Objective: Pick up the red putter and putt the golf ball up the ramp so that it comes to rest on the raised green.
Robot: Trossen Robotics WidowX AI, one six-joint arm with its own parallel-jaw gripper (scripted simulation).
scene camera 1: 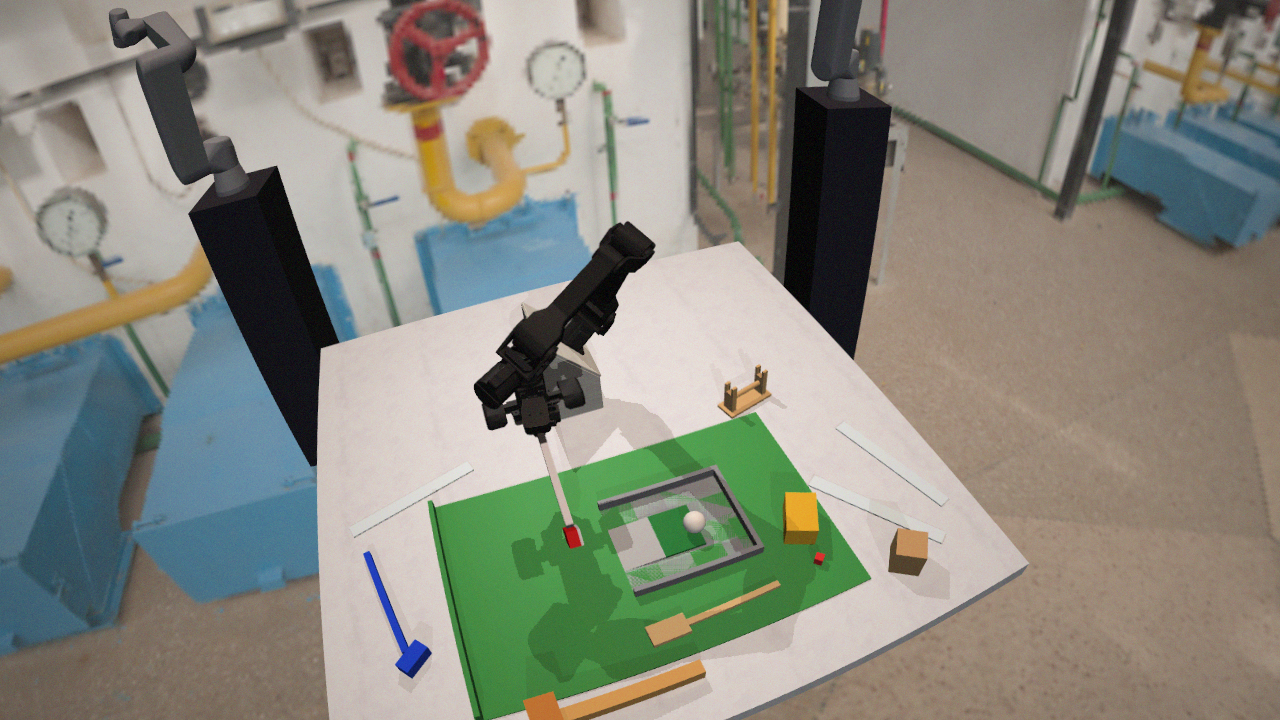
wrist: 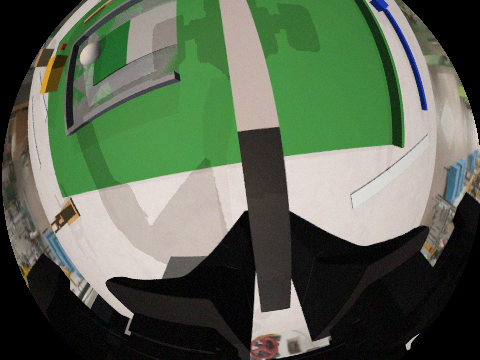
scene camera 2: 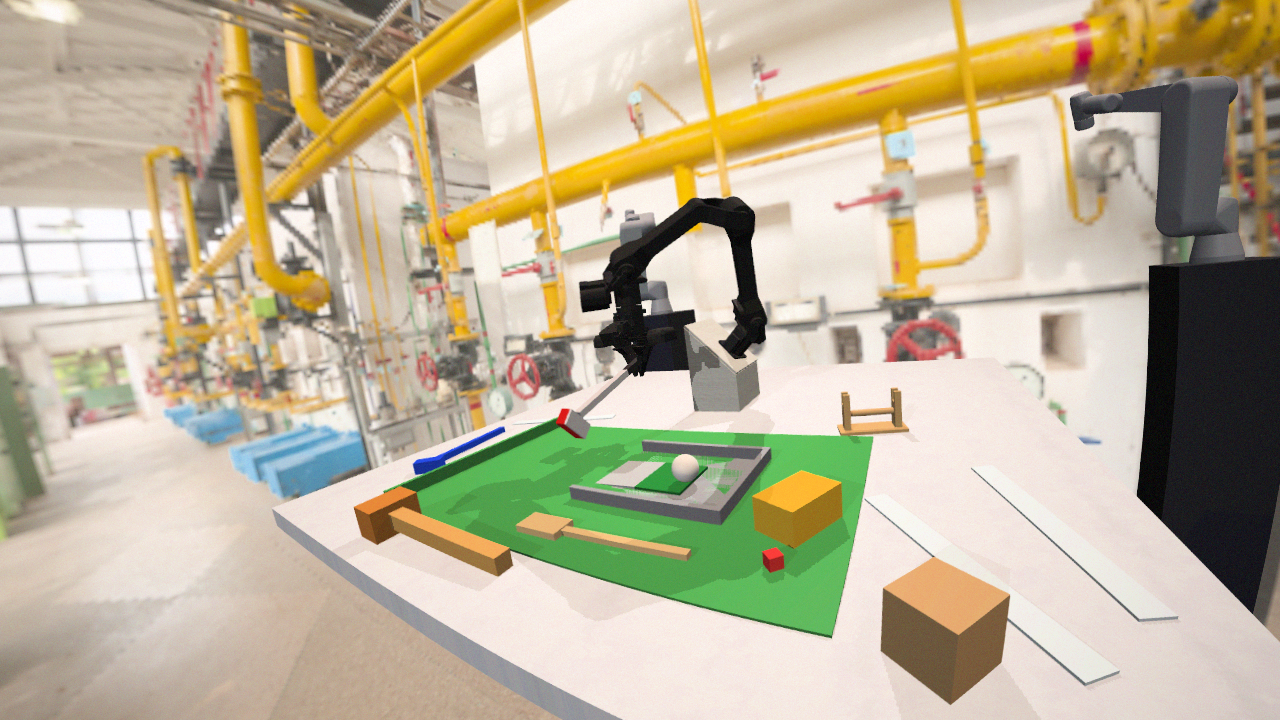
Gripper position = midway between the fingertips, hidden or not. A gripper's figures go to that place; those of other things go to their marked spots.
Scene:
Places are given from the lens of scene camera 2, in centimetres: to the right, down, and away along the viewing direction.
my gripper [scene camera 2: 639, 376]: 0, 4, 95
blue putter [scene camera 2: 421, 466]: -46, 22, 86

